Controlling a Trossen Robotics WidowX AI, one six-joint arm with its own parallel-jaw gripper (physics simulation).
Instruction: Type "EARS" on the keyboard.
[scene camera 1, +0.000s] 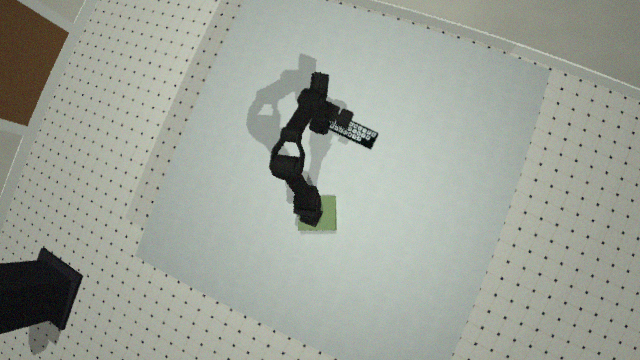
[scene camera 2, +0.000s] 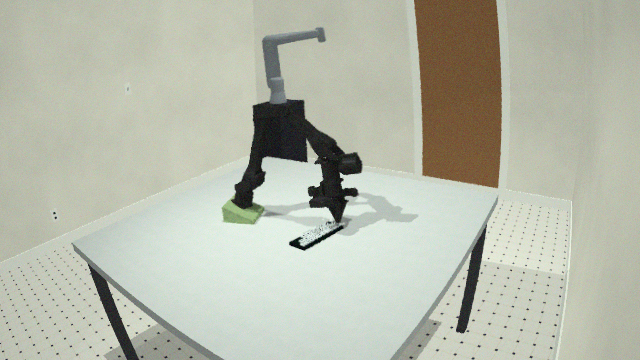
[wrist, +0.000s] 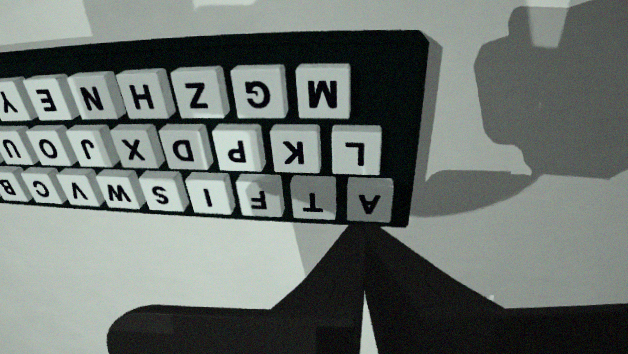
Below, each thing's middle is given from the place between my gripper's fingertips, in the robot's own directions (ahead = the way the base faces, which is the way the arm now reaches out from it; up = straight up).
The black keyboard (scene camera 1: 364, 142) is 3 cm behind my hand, 8 cm to the right of it and 2 cm below it.
